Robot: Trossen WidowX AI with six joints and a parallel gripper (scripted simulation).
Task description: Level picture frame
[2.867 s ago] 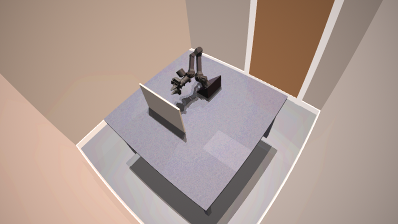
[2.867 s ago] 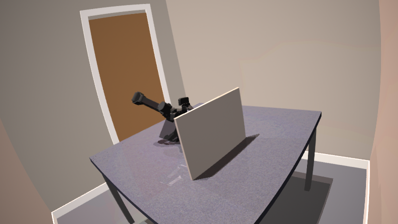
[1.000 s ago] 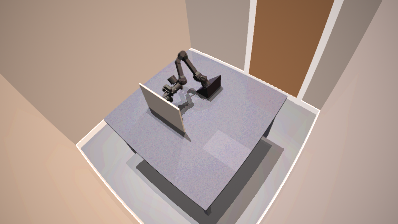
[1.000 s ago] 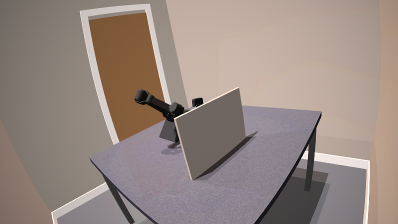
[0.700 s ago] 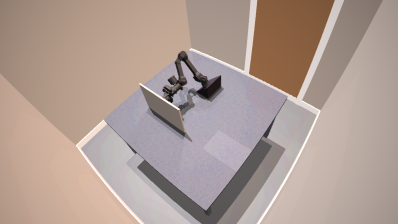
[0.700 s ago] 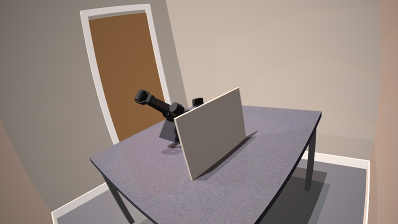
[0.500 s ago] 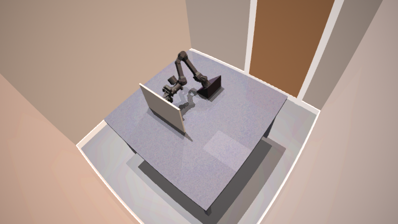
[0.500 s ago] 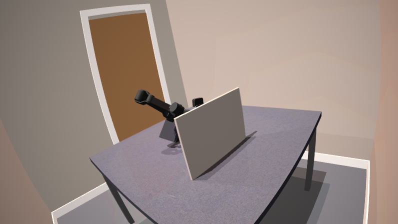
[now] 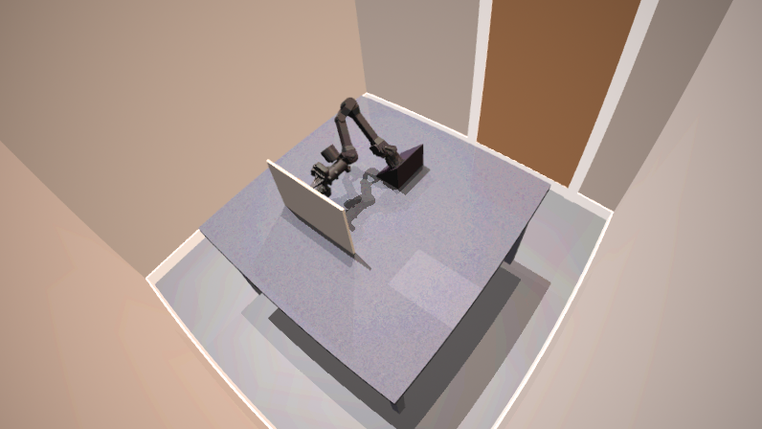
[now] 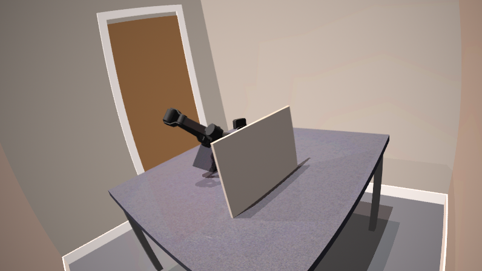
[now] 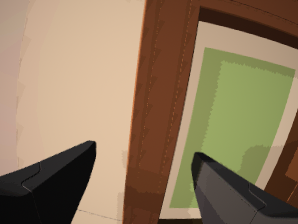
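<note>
The brown wooden picture frame is 10 mm ahead of my gripper tip, 10 mm to the right of it and 50 mm below it. Also, from my gripper tip: wall panel (20 mm ahead, 70 mm below).
</note>
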